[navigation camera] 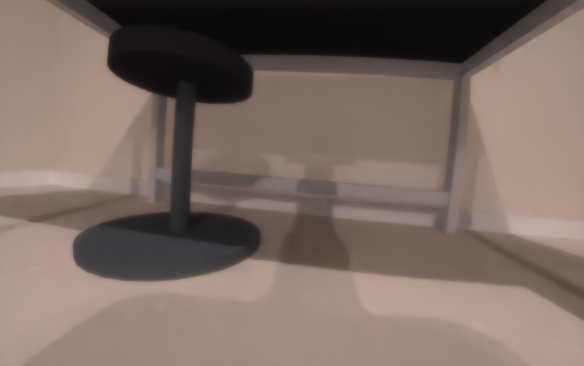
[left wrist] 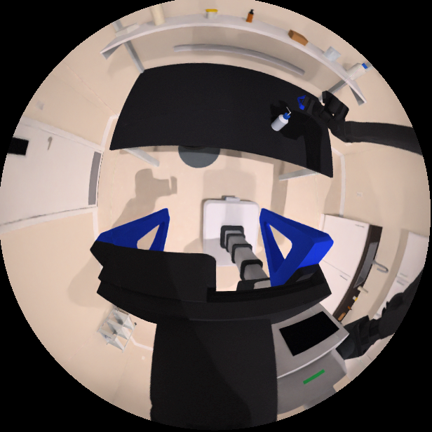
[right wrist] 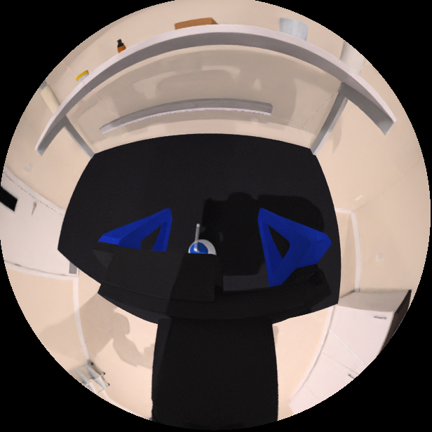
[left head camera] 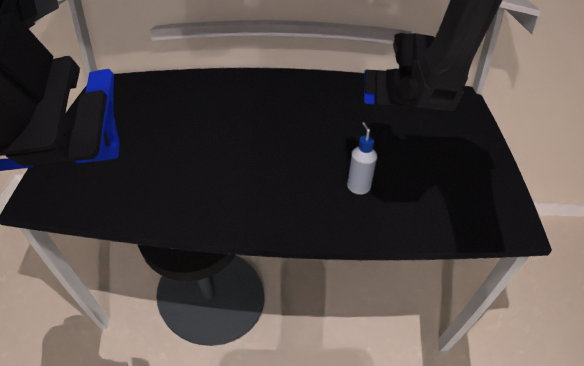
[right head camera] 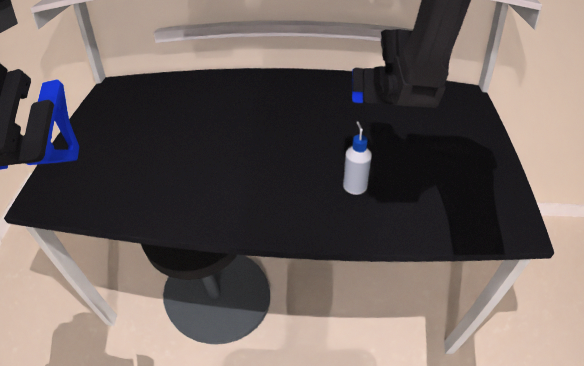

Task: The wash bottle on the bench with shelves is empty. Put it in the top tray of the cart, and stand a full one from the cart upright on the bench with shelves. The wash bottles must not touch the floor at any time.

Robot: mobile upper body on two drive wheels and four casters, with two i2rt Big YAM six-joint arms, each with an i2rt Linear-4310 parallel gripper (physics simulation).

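Places are measured from the left arm's base along level axes (x ahead, y left, z up), in millimetres.
Where they show: left gripper, fingertip midpoint: [left head camera: 72, 155] [right head camera: 40, 158]; right gripper, fingertip midpoint: [left head camera: 387, 88].
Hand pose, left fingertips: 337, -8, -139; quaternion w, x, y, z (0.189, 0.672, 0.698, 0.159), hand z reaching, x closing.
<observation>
After its pixels a point has its place, as x, y, z.
A white wash bottle with a blue cap and bent spout [left head camera: 361, 170] {763, -369, -570} [right head camera: 356, 172] {762, -372, -576} [left wrist: 280, 122] [right wrist: 210, 246] stands upright on the black bench top [left head camera: 225, 150] {920, -42, -648} [right head camera: 225, 150] {921, -46, -647} [left wrist: 200, 100] [right wrist: 175, 170], right of the middle in the head views. My right gripper [left head camera: 369, 89] [right head camera: 357, 87] [left wrist: 305, 101] [right wrist: 214, 212] is open and empty, apart from the bottle; in the head views it appears above and behind it. My left gripper [left wrist: 214, 212] is open and empty, held away from the bottle at the left. A small pale tiered frame [left wrist: 117, 327], possibly the cart, shows far off in the left wrist view.
A round stool [left head camera: 210, 320] [right head camera: 215, 317] [navigation camera: 180, 65] stands partly under the bench. The raised shelf [left wrist: 215, 22] [right wrist: 215, 37] bears a brown box [left wrist: 298, 37] [right wrist: 196, 23], small containers and a blue-capped bottle [left wrist: 357, 70]. Cabinets [left wrist: 345, 232] stand to the right in the left wrist view.
</observation>
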